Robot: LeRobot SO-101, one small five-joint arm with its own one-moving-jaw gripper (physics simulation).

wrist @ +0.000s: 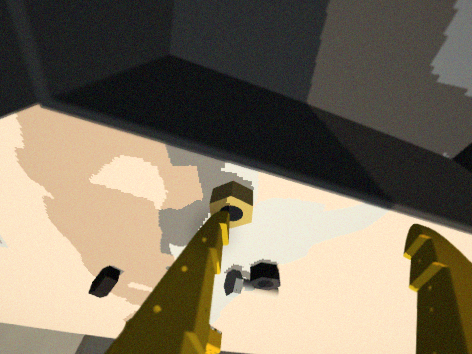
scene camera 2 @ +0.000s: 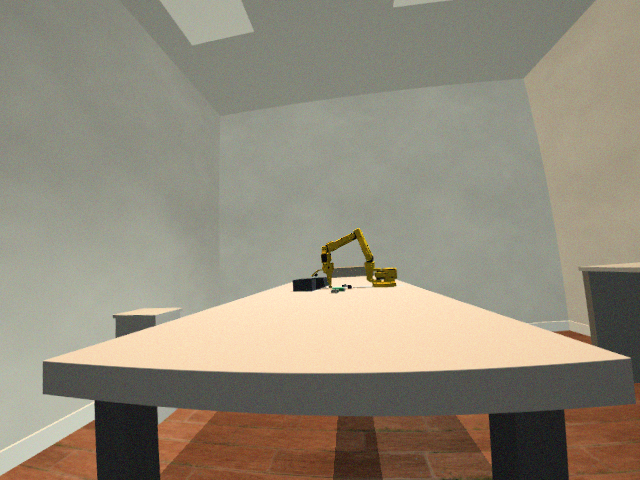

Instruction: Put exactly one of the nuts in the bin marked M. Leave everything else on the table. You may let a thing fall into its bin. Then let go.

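Places are measured from the arm's base along level axes (x ahead, y left, z up), in millimetres.
Pixels of known places: hand, its tool point: (wrist: 228,223) (scene camera 2: 330,284); arm's base, origin of its link: (scene camera 2: 379,286).
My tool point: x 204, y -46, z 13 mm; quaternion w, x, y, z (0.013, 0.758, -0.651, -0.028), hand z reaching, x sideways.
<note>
Ahead of a thing's pixels: the offset from my tool point to its middle. "*": to the spot under its first point. Level surfaces: height alone.
A brass hex nut {0 mm left, 1 mm ahead, 8 mm down} (wrist: 232,192) lies on the table in the wrist view, just past the tip of the left jaw, which overlaps its lower edge. A black nut {26 mm right, 57 mm back, 8 mm down} (wrist: 264,272) lies nearer, beside a grey bolt-like piece {21 mm right, 72 mm back, 7 mm down} (wrist: 234,281). My gripper (wrist: 319,222) (scene camera 2: 329,285) is open and empty, its jaws wide apart, pointing down near the dark bins. A dark bin {30 mm right, 82 mm ahead, 11 mm up} (wrist: 200,100) (scene camera 2: 303,284) fills the top of the wrist view, its near rim just beyond the brass nut. No letter M is readable on it.
A small black piece {76 mm left, 83 mm back, 5 mm down} (wrist: 104,281) lies to the left in the wrist view. In the scene view small green {139 mm left, 43 mm back, 6 mm down} (scene camera 2: 339,289) and dark {* 4 mm right, 69 mm back, 10 mm down} (scene camera 2: 346,286) things lie between the bins and the arm base (scene camera 2: 385,276) on the long table {13 mm down} (scene camera 2: 330,330).
</note>
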